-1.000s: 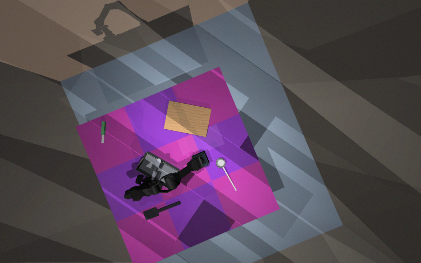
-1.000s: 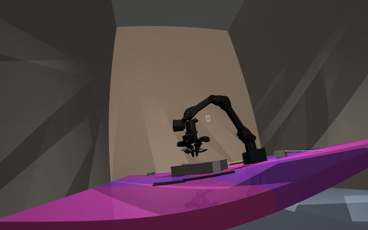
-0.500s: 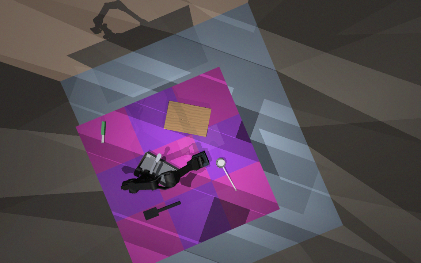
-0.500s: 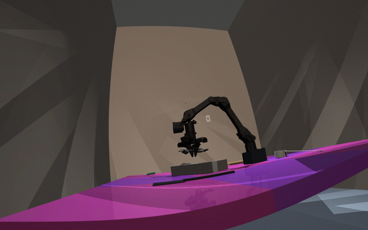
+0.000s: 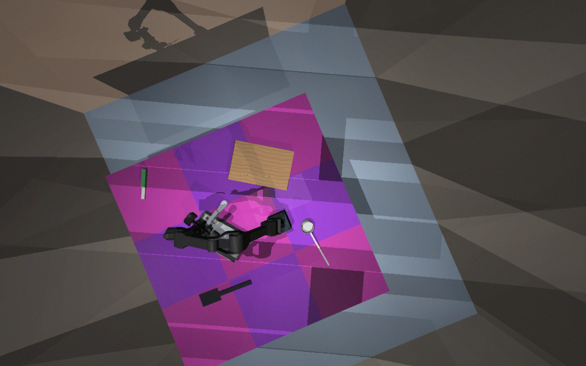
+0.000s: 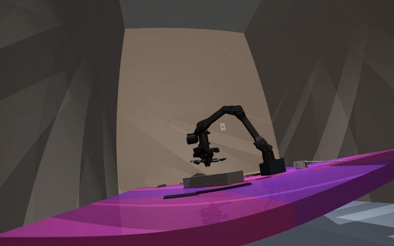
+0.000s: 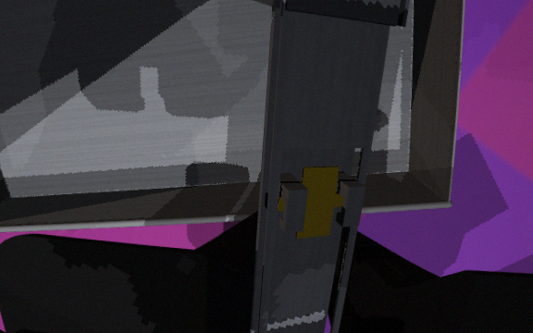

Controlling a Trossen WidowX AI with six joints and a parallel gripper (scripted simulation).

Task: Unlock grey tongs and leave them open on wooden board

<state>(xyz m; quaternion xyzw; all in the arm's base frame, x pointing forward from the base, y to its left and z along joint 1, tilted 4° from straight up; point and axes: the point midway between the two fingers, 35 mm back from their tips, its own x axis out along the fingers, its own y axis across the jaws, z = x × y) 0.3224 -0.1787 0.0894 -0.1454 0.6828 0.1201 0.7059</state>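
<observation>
My gripper tip is 400 mm past the wooden board, 160 mm to the left of it and 100 mm above it. The rest, counted from my gripper tip: yellow lock piece 40 mm above, 20 mm ahead, 10 mm to the left; then roasting tin 90 mm to the left, 80 mm below, 20 mm ahead; then black spatula 400 mm to the left, 180 mm ahead, 100 mm below.
</observation>
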